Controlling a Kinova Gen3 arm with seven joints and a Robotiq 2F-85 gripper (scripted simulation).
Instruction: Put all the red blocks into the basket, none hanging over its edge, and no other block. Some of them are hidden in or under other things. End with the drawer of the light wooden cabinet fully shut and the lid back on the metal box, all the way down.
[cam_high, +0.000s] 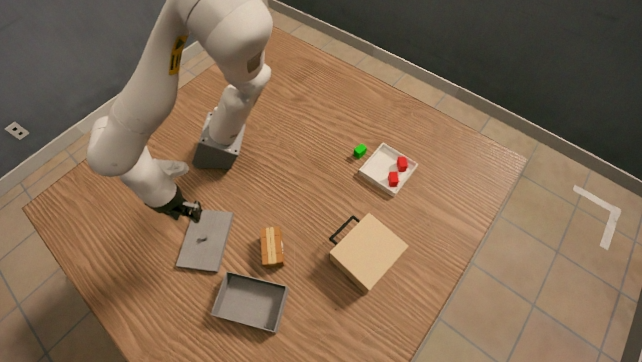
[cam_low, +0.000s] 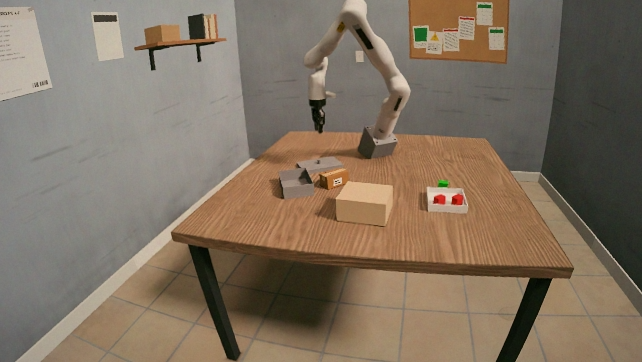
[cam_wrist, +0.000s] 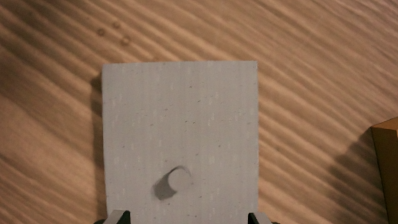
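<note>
The grey lid lies 18 cm below my hand, 1 cm to the right of it and 1 cm behind it. The rest, counted from my hand: grey metal box 24 cm ahead, 16 cm below, 2 cm to the left; blue block 17 cm below, 17 cm ahead, 13 cm to the left; brown cardboard box 15 cm to the left, 15 cm below, 15 cm ahead.
</note>
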